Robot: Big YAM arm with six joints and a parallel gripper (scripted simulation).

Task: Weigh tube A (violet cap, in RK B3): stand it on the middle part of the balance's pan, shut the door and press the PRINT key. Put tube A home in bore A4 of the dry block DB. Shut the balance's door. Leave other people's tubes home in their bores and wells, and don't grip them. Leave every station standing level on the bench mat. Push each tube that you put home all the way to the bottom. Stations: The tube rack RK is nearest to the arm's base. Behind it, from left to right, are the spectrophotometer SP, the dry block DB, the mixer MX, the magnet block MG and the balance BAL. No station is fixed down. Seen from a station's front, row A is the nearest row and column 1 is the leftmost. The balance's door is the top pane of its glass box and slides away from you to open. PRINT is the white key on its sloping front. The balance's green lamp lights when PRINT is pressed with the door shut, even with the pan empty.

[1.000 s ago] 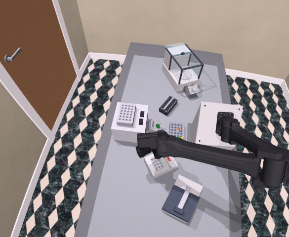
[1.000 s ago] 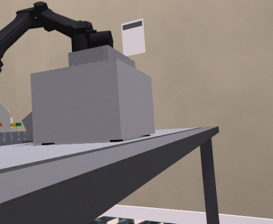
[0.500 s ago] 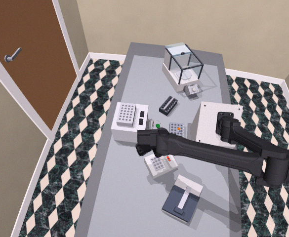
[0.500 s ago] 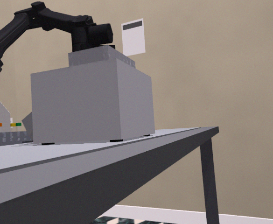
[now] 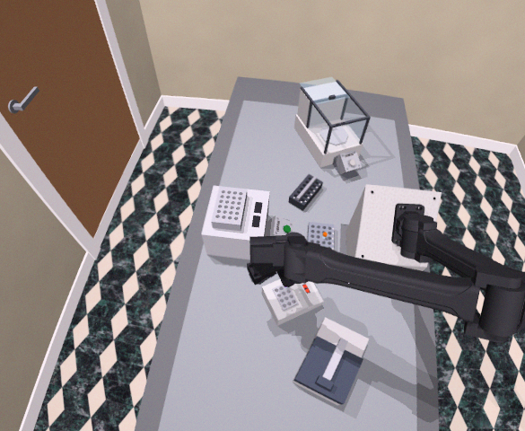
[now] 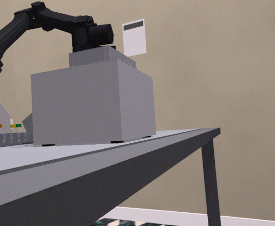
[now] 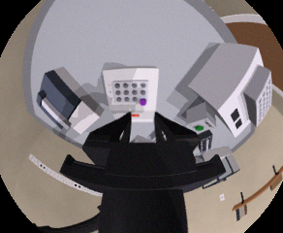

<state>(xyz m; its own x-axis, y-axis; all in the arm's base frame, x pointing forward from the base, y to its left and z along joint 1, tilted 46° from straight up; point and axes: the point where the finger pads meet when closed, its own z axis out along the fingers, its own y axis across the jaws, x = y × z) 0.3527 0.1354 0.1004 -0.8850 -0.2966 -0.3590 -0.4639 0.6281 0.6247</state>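
My hand is 140 mm past the balance door, 710 mm to the left of it and 70 mm below it. From my hand the other things lie so: tube rack RK: 120 mm behind, 180 mm to the right, 120 mm below; then dry block DB: 30 mm behind, 10 mm to the left, 110 mm below; then black magnet block MG: 70 mm behind, 380 mm to the right, 120 mm below.
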